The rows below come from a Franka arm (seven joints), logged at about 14 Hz.
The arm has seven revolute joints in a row. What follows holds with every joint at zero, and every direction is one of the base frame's. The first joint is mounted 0.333 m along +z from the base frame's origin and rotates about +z. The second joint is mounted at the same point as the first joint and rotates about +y. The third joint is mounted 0.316 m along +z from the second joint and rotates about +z. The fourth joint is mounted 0.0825 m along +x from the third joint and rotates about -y. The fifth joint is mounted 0.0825 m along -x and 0.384 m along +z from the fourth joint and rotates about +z. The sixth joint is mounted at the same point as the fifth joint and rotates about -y. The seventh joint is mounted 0.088 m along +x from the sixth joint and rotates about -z. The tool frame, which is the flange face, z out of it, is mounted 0.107 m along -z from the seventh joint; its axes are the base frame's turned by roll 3.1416, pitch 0 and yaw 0 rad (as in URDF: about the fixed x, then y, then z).
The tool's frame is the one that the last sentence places.
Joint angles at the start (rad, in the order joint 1, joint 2, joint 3, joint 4, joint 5, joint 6, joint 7):
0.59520, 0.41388, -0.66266, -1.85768, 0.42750, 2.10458, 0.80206
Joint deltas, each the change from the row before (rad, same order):
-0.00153, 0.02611, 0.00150, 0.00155, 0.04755, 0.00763, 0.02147
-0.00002, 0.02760, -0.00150, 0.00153, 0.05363, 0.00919, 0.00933
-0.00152, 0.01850, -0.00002, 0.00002, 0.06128, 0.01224, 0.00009
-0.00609, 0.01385, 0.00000, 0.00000, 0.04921, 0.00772, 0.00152
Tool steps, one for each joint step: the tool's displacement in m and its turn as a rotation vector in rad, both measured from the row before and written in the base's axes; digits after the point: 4 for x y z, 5 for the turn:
0.0017, 0.0018, -0.0123, 0.02112, 0.00794, -0.04901
0.0017, 0.0009, -0.0125, 0.02327, 0.00428, -0.04272
0.0018, 0.0006, -0.0083, 0.03333, -0.00740, -0.04010
0.0012, -0.0026, -0.0063, 0.02738, -0.00473, -0.03880

